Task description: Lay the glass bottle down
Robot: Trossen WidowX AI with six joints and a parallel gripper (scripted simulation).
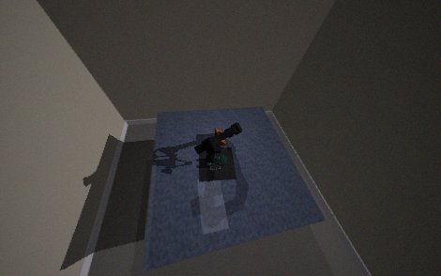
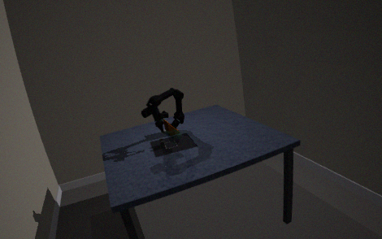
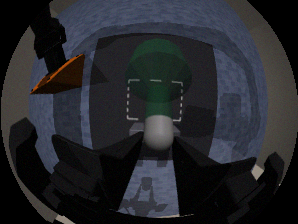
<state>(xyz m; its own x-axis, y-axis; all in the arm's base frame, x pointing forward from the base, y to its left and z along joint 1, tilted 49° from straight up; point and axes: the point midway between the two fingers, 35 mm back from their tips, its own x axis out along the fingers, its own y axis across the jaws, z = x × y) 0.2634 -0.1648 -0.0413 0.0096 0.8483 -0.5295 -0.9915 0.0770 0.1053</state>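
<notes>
Now: gripper tip 4 cm to the right of the glass bottle and 3 cm above it. Also, from my gripper tip: dark mat: 5 cm to the left, 12 cm below.
</notes>
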